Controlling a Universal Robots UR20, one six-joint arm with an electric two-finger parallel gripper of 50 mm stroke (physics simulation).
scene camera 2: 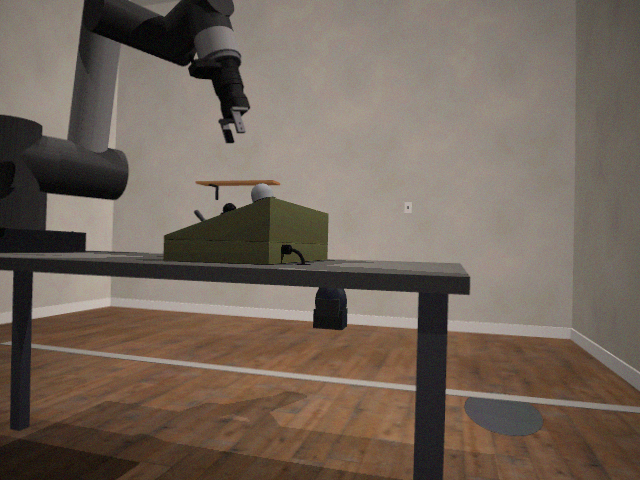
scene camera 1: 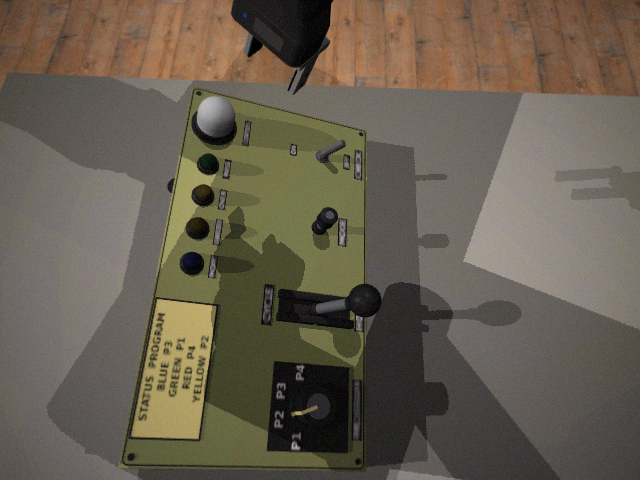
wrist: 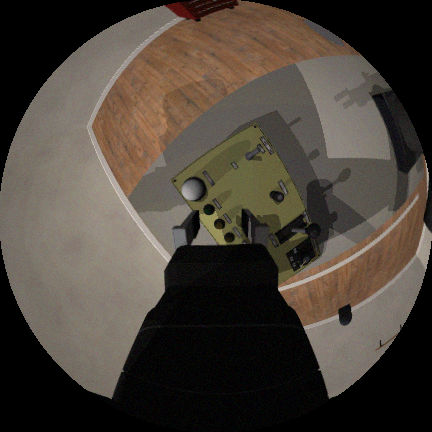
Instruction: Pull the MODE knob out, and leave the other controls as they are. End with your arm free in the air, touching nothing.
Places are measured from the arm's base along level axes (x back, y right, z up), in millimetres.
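Pixels of known places: gripper, fingertip midpoint: (scene camera 2: 235, 137) (scene camera 1: 274, 69) (wrist: 220, 217).
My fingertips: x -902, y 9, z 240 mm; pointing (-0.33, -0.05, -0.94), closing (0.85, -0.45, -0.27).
Ahead of a thing's pixels: the offset from my fingertips to its top centre. "*": to the spot under its first point. Level surfaces: height alone.
A small black knob with a round grey-tipped cap @[dy -67, dx +73, dz -180 mm] (scene camera 1: 328, 215) (wrist: 277, 196) stands out from the sloped green panel (scene camera 1: 279, 180) (scene camera 2: 222, 235) (wrist: 250, 185), between the toggle and the lever. The small label beside it is too blurred to read, so I cannot confirm that it says MODE. My gripper (scene camera 1: 271, 72) (scene camera 2: 235, 135) (wrist: 220, 217) is open, with nothing between its fingers. It is in the air, high above the panel and apart from it. The knob itself does not show in scene camera 2.
The panel also bears a grey toggle @[dy +52, dx +59, dz -185 mm] (scene camera 1: 330, 150) (wrist: 254, 153), a ball-topped lever (scene camera 1: 363, 300) (wrist: 313, 230), a rotary selector @[dy -307, dx +93, dz -187 mm] (scene camera 1: 318, 406) with its pointer near P2, a white dome @[* dy +27, dx -96, dz -131 mm] (scene camera 1: 216, 116) (scene camera 2: 262, 191) (wrist: 193, 189) and several dark lamps. The panel's box stands on a grey table @[dz -310 mm] (scene camera 2: 444, 269).
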